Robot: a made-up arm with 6 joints.
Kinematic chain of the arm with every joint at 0, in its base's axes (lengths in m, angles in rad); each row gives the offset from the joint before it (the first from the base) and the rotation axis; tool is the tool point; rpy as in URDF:
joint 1: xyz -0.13 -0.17 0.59 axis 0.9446 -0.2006 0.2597
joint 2: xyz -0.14 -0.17 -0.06 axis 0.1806 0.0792 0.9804
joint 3: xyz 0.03 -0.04 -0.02 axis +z
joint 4: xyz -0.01 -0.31 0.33 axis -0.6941 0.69 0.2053
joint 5: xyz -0.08 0.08 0 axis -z
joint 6: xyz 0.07 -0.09 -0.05 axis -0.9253 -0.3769 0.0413
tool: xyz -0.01 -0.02 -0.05 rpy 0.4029 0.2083 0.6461
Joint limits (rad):
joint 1: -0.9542..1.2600
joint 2: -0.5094..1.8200
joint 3: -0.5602..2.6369
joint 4: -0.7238..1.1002
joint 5: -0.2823..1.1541
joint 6: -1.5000..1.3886
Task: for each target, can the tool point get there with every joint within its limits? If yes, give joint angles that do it. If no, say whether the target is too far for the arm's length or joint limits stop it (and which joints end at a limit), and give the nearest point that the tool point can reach.
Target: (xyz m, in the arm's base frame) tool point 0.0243 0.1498 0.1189
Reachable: no: joint limits stop it (at a limit: joint 1, joint 2) | nearest point 0.0043 0.0856 0.4926 | short by 0.380 m
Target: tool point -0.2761 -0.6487 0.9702
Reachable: yes | joints -0.4262 0.1128 0.2092 -0.1159 0.7621 0.7149
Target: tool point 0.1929 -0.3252 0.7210
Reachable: yes | joints -0.2537 1.1367 0.5883 0.1465 0.0548 0.8356
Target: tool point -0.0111 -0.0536 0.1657
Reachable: no: joint limits stop it (at a limit: joint 1, joint 3, joint 4, joint 5) | nearest point 0.0840 -0.3176 0.2718 | short by 0.300 m
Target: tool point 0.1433 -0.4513 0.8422
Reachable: yes | joints -0.3164 0.1582 1.3190 0.1677 0.3455 0.7366
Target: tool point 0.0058 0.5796 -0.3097
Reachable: no: too far | nearest point -0.0361 0.1653 0.5165 | short by 0.925 m
